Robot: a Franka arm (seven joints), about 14 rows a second.
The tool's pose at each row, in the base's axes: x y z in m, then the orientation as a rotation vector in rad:
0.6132 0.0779 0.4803 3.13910 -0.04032 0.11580
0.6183 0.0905 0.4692 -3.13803 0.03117 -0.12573
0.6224 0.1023 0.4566 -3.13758 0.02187 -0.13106
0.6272 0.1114 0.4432 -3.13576 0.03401 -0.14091
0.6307 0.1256 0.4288 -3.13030 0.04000 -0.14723
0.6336 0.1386 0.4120 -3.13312 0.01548 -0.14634
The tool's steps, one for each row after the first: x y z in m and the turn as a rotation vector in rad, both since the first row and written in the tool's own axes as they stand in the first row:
0.0039 -0.0127 0.0114 0.00128 0.00633 -0.00578
0.0068 -0.0246 0.0243 0.00186 0.00973 -0.01168
0.0104 -0.0338 0.0380 0.00293 0.01603 -0.00389
0.0124 -0.0481 0.0526 0.00793 0.02015 0.00015
0.0137 -0.0611 0.0696 0.00595 0.01953 -0.01559

